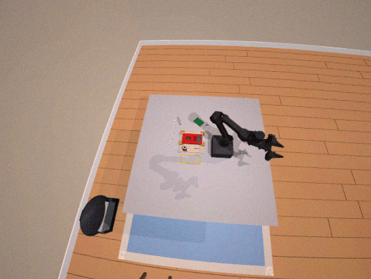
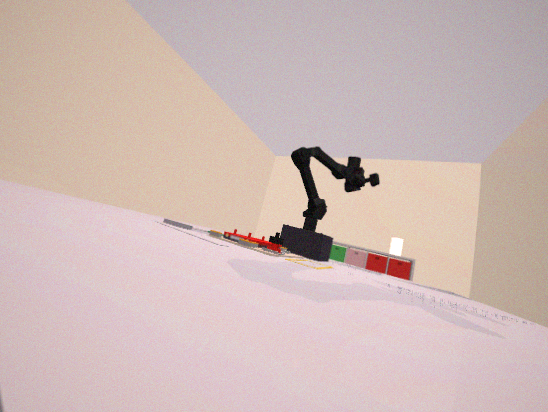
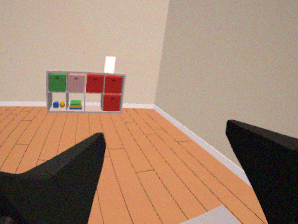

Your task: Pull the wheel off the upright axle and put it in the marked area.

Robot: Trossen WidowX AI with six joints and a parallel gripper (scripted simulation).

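The wheel is 67 cm ahead of my gripper tip, 41 cm below it and 13 cm to the right of it. Round my gripper tip: green square (56 cm ahead, 46 cm to the right, 45 cm below); then thin white strip (82 cm ahead, 45 cm below, 31 cm to the right); then dark axle (66 cm ahead, 42 cm below, 13 cm to the right).
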